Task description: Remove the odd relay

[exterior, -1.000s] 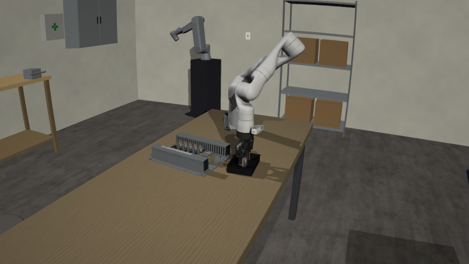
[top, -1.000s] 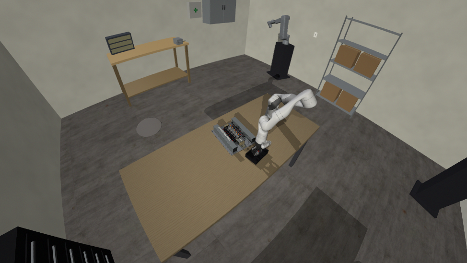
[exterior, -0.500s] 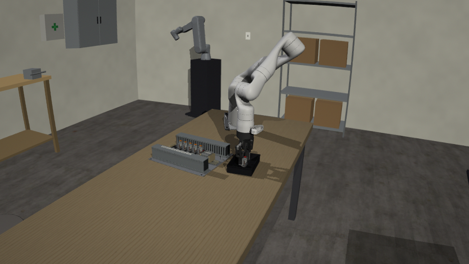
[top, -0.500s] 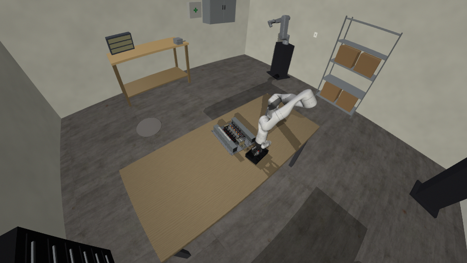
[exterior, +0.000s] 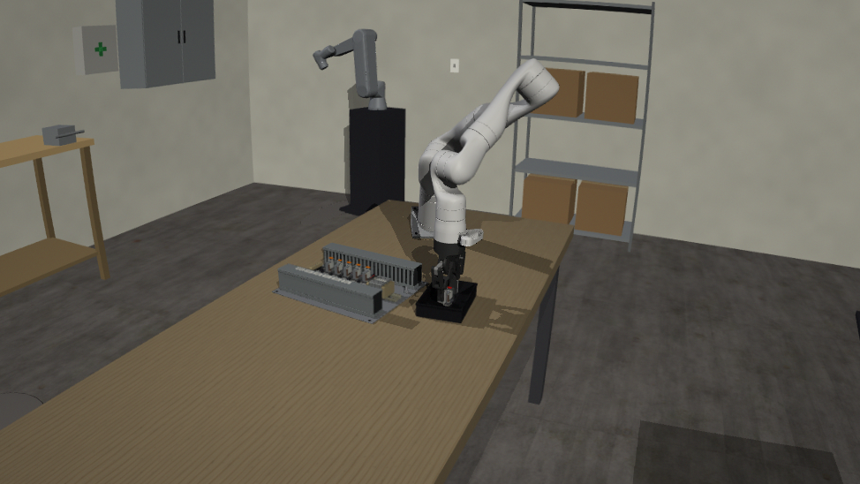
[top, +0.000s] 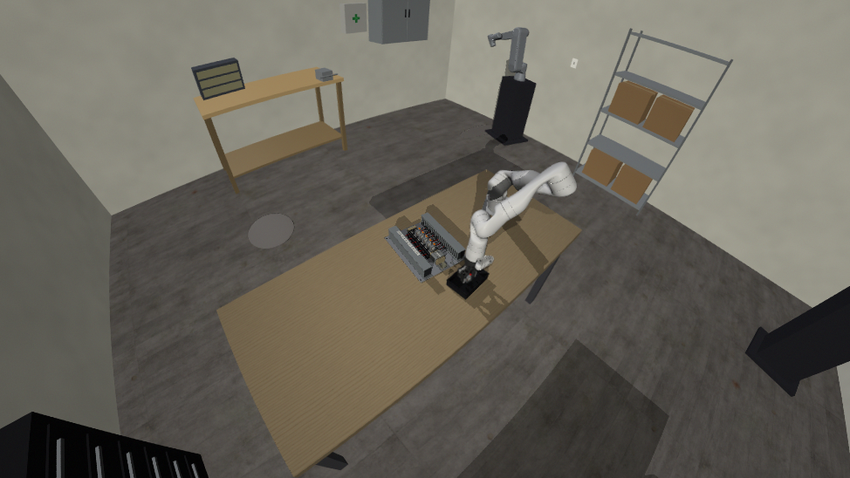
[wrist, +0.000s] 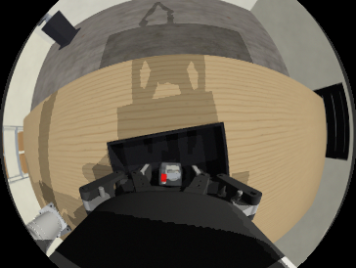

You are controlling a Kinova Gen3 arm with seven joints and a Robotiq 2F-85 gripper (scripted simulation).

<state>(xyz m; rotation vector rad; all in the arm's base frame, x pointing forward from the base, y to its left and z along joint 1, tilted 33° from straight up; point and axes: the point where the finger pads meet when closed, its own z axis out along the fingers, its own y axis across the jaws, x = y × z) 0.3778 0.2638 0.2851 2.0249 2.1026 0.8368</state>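
The relay is 1 cm below my hand. Also, from my hand: black parts tray (2 cm below).
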